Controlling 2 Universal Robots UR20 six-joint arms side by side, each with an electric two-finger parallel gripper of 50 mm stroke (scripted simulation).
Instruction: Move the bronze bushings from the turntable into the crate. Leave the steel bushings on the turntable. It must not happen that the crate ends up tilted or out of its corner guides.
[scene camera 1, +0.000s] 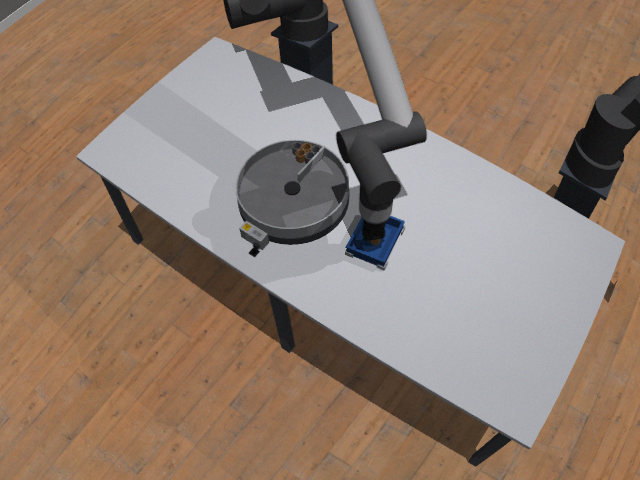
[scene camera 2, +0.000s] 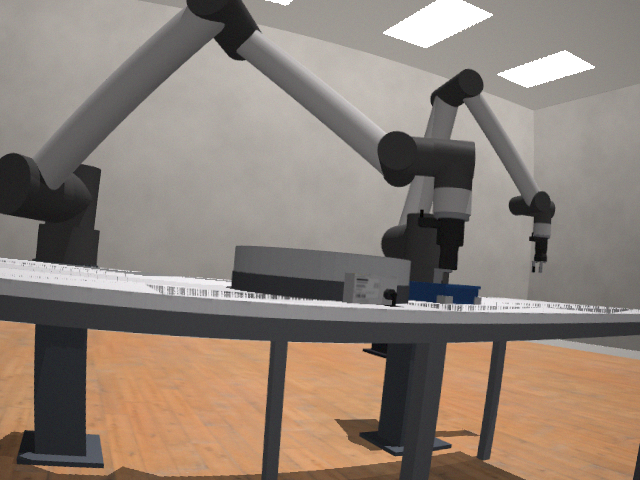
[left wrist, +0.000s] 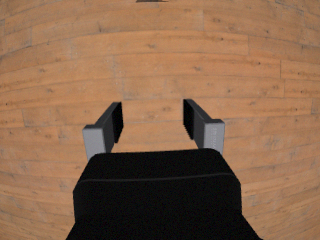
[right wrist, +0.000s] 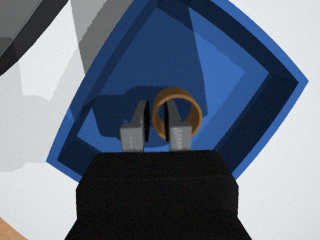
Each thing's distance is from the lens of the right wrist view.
my right gripper (right wrist: 156, 112): 0.17 m
blue crate (right wrist: 245, 84): 0.20 m
bronze bushing (right wrist: 194, 118): 0.17 m
The marked spots on the bronze bushing and the blue crate are 0.06 m apart.
